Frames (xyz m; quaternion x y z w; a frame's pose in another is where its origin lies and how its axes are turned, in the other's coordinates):
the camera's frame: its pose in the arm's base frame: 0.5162 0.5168 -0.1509 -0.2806 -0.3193 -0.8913 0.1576
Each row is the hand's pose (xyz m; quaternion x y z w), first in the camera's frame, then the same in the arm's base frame.
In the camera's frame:
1: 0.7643 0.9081 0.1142 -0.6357 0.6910 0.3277 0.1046
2: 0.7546 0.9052 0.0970 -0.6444 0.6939 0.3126 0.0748
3: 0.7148 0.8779 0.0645 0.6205 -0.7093 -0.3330 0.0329
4: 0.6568 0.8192 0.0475 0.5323 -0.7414 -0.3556 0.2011
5: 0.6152 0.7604 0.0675 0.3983 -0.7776 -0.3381 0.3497
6: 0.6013 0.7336 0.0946 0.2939 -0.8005 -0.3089 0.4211
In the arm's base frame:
1: 0.3737 -0.1637 0.8179 0.3817 0.7341 -0.4385 0.3508
2: 0.3732 -0.1718 0.7997 0.3961 0.7475 -0.4179 0.3312
3: 0.3792 -0.1688 0.7419 0.4373 0.7688 -0.3153 0.3440
4: 0.3914 -0.1302 0.6679 0.5198 0.7553 -0.1427 0.3726
5: 0.4053 -0.0690 0.6274 0.6205 0.6841 0.0196 0.3828
6: 0.4148 -0.0297 0.6235 0.6867 0.6093 0.1056 0.3821

